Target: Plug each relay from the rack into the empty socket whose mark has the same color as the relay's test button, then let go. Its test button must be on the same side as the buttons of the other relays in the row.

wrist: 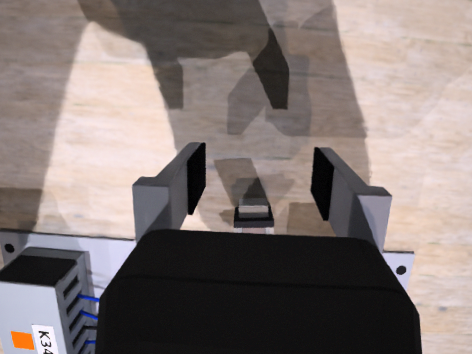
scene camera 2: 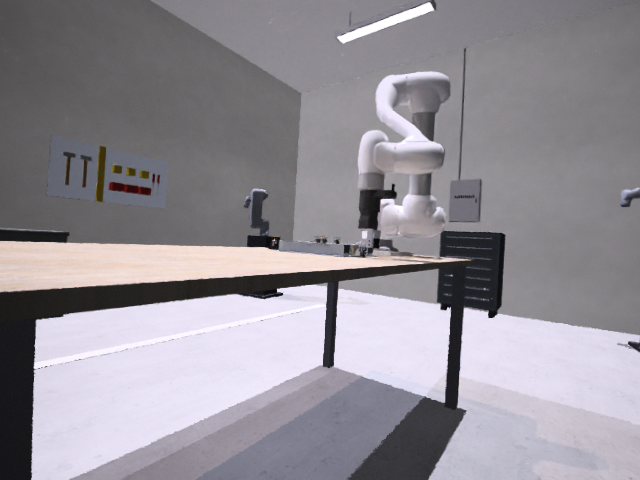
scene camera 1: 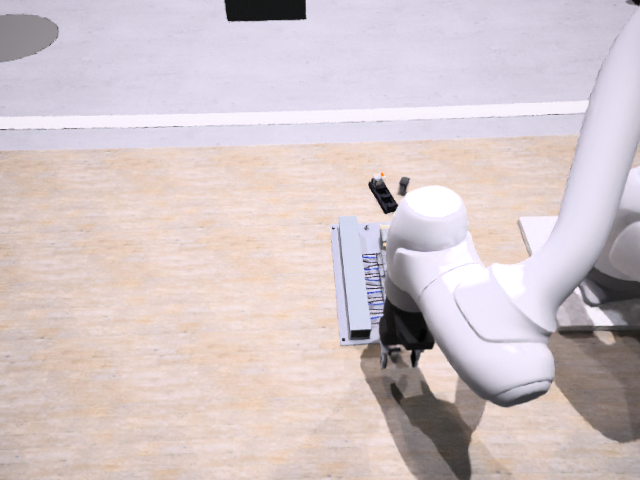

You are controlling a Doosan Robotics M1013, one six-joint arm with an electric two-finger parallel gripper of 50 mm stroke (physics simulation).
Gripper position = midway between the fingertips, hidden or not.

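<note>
The gripper [scene camera 1: 398, 362] appears in the wrist view [wrist: 258, 167] and in scene camera 2 [scene camera 2: 373, 248] as well, while a panel [scene camera 1: 335, 236] is also part of the scene.
</note>
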